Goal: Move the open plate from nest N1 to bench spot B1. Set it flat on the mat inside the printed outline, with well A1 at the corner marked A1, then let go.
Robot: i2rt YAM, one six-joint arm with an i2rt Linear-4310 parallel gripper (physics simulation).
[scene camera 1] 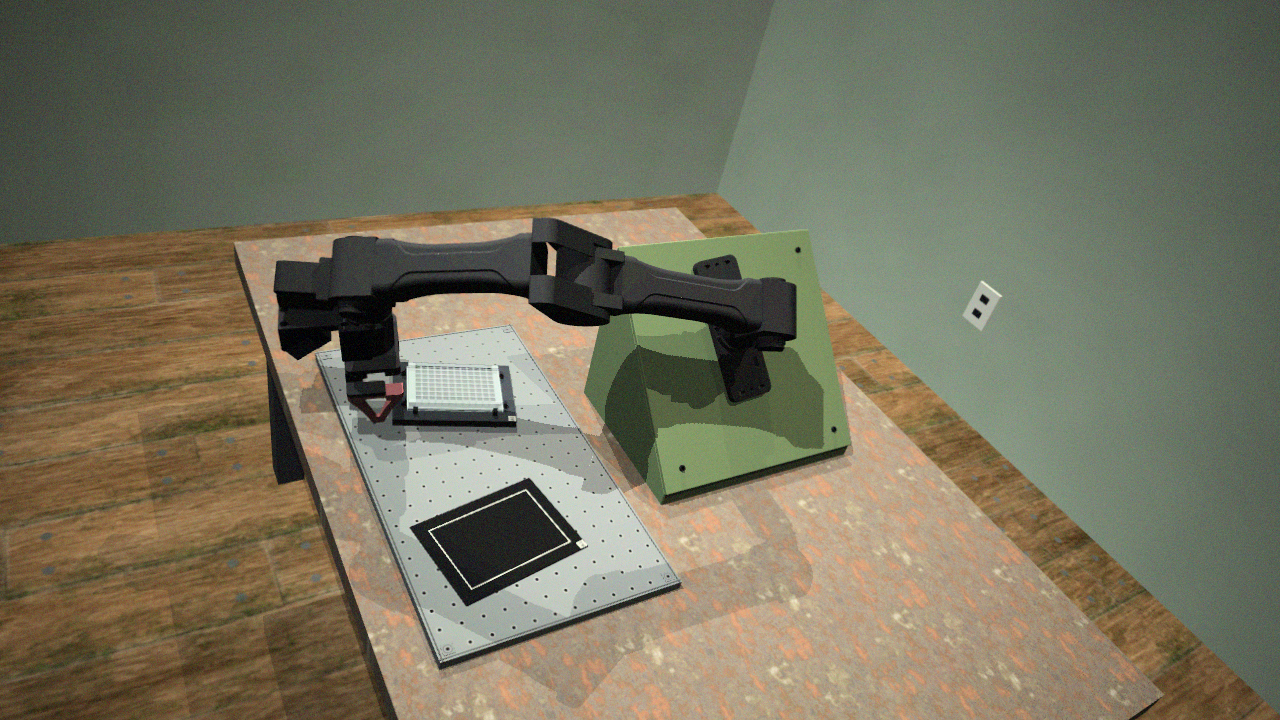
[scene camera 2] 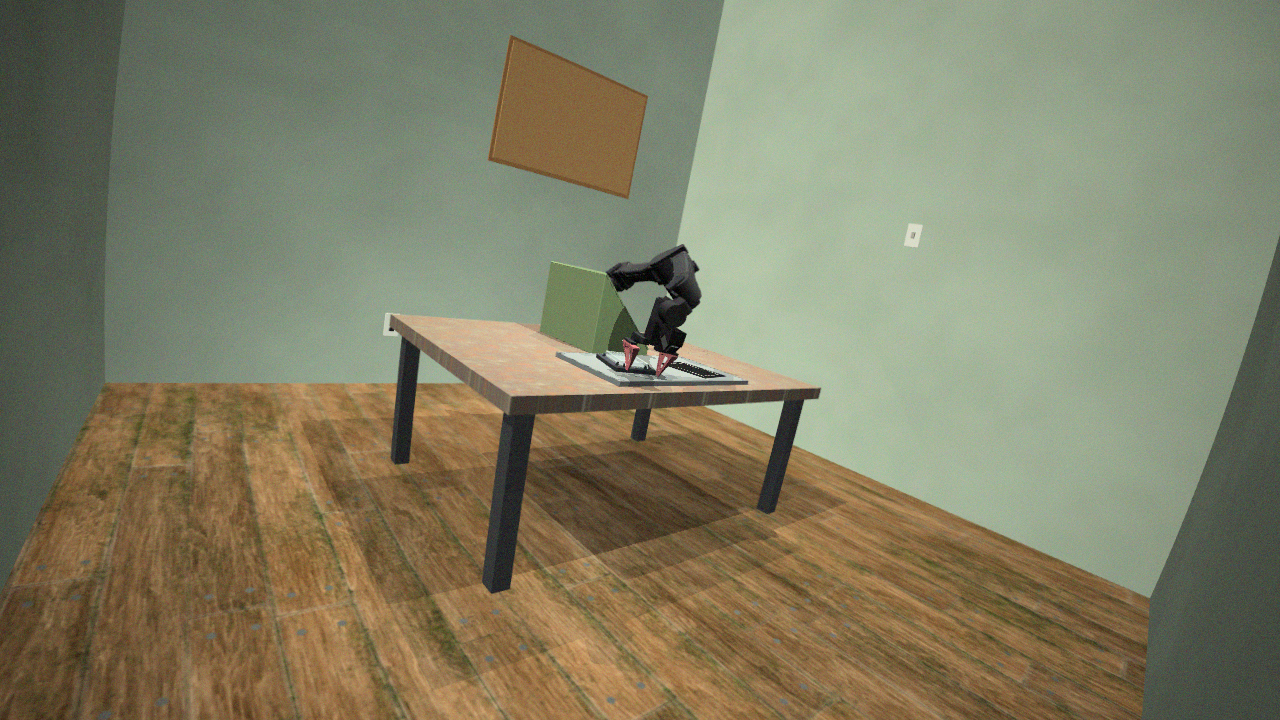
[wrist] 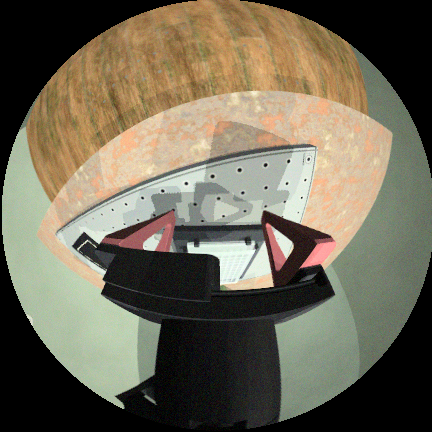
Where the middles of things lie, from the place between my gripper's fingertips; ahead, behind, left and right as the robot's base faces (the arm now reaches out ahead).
My gripper is now 10 cm past the white well plate [scene camera 1: 431, 386], 3 cm to the right of it and 1 cm below it. From my hand the other things lie so: black B1 pad [scene camera 1: 488, 544] 28 cm to the left, 5 cm behind, 1 cm below.
